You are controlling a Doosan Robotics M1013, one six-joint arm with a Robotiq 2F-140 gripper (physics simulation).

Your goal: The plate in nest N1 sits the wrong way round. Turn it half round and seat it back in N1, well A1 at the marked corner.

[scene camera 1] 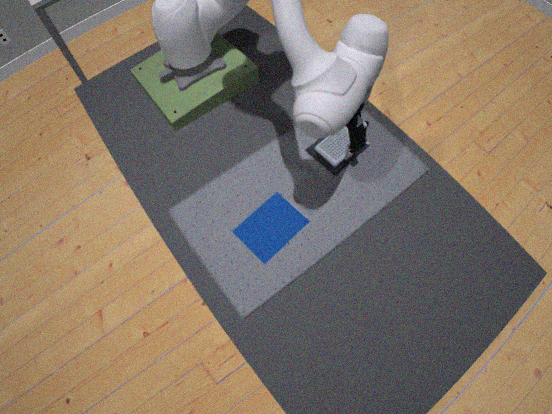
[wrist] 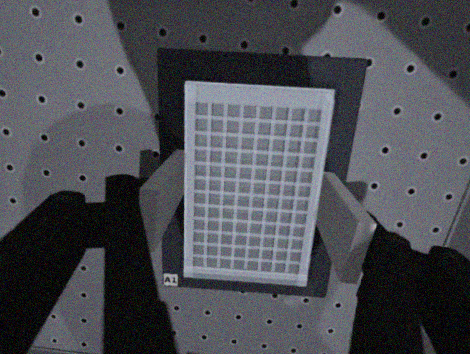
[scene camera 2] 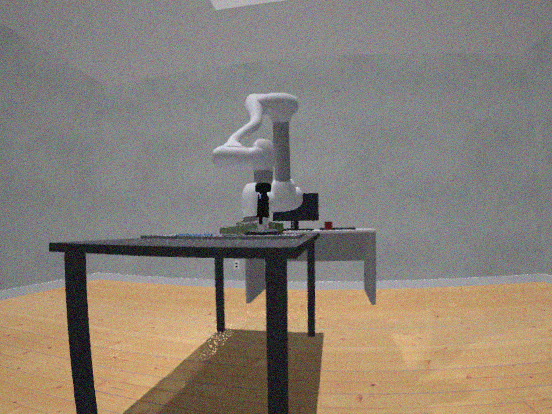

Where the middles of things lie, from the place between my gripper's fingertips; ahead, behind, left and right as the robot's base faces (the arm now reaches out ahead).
The white plate (scene camera 1: pixel 333 148) is 10 mm above my hand. Also, from my hand: blue rectangle (scene camera 1: pixel 269 228) 310 mm to the right, 110 mm ahead, 10 mm below.
